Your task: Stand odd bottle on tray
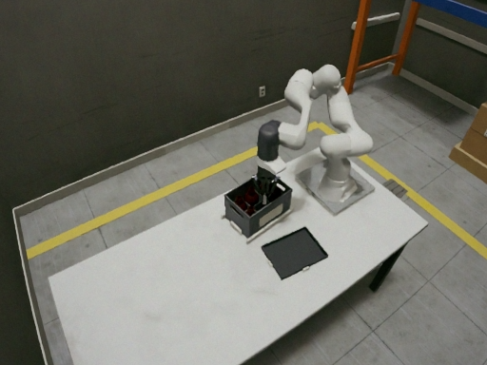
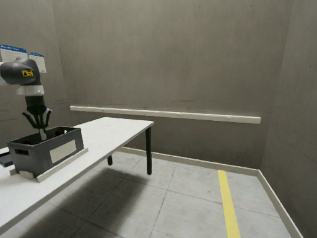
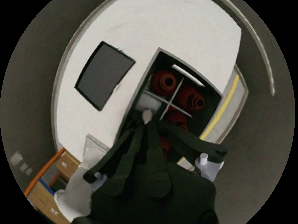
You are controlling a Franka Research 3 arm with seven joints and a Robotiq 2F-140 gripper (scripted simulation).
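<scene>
Right now the dark grey crate is 4 cm to the right of my hand and 9 cm below it. Round my hand: flat black tray (24 cm to the left, 16 cm below).
</scene>
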